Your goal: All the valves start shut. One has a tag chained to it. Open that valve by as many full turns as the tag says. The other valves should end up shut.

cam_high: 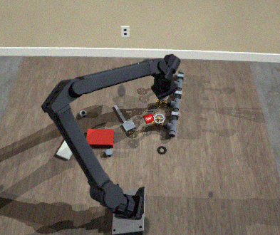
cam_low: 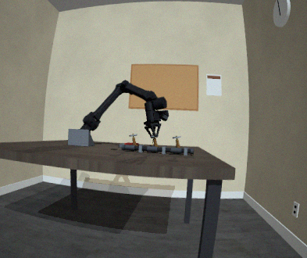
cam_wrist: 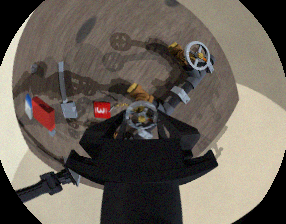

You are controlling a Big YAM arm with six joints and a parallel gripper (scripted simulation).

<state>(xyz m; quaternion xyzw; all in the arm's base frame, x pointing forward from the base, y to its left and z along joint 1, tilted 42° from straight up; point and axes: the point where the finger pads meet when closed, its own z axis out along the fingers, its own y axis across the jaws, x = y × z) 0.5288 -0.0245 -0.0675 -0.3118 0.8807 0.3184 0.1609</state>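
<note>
The red tag is 70 mm behind my hand, 40 mm to the left of it and 90 mm below it. The rest, counted from my hand: grey hammer-like tool (110 mm behind, 170 mm to the left, 90 mm below); then small grey cylinder (290 mm behind, 200 mm to the left, 80 mm below); then red block (230 mm behind, 260 mm to the left, 80 mm below).
</note>
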